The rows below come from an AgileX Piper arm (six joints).
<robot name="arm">
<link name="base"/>
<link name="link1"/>
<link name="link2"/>
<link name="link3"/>
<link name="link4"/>
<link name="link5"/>
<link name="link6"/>
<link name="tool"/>
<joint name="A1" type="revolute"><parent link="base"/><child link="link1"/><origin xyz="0.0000 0.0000 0.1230" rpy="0.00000 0.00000 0.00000"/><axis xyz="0 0 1"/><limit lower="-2.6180" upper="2.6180"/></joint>
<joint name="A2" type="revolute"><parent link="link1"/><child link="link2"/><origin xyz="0.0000 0.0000 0.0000" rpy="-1.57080 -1.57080 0.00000"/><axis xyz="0 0 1"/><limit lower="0.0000" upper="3.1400"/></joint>
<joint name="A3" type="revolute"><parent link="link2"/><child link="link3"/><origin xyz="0.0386 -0.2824 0.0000" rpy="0.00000 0.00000 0.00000"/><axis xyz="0 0 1"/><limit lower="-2.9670" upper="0.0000"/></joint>
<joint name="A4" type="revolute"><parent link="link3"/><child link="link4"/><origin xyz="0.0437 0.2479 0.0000" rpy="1.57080 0.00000 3.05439"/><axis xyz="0 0 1"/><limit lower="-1.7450" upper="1.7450"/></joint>
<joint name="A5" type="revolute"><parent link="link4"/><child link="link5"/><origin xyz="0.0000 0.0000 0.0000" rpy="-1.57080 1.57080 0.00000"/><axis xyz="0 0 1"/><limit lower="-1.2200" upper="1.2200"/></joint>
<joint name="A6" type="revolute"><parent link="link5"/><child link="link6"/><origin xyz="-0.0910 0.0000 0.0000" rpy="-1.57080 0.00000 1.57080"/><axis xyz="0 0 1"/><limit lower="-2.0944" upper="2.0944"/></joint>
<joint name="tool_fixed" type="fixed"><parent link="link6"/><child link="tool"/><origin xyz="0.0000 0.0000 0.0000" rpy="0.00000 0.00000 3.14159"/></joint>
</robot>
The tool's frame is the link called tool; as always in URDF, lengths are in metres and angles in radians.
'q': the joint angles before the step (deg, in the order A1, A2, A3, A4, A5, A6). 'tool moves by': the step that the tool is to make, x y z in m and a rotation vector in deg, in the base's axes. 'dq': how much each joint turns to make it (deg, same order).
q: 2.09, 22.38, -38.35, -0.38, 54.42, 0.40
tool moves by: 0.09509, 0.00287, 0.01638, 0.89, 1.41, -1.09
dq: 0.00, 22.82, -6.93, -0.68, -14.50, 1.98
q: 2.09, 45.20, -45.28, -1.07, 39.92, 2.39
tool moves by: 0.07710, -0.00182, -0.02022, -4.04, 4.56, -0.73
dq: 0.00, 17.83, -5.01, -5.77, -8.04, 2.35
